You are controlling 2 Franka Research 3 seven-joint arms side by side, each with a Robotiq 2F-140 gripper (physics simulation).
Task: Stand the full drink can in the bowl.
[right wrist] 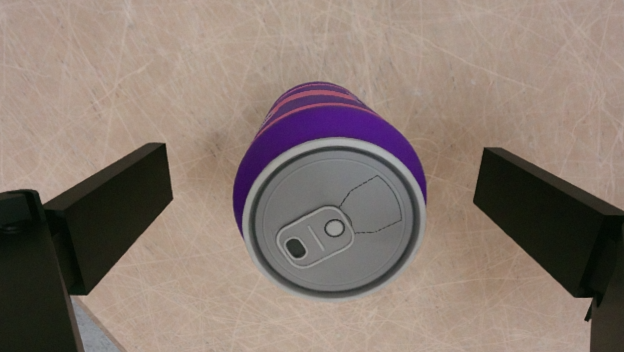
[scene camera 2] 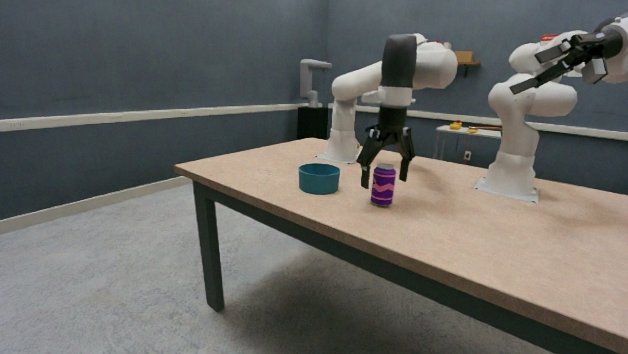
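The purple drink can (scene camera 2: 383, 187) (right wrist: 332, 220) with pink stripes and a grey lid stands upright on the table. The teal bowl (scene camera 2: 319, 180) stands to the left of the can in the scene view, apart from it; no contents show above its rim. My right gripper (scene camera 2: 384, 182) (right wrist: 325, 173) is open and points down, with its fingertips on either side of the can's upper part and gaps on both sides. My left gripper (scene camera 2: 524, 74) is held high at the upper right of the scene view, open and empty, far from the can.
The light wooden table (scene camera 2: 450, 230) has its near edge in front of the can and bowl. The two white arm bases (scene camera 2: 343, 145) (scene camera 2: 510, 175) stand at its back. A side table (scene camera 2: 442, 129) with yellow items stands behind.
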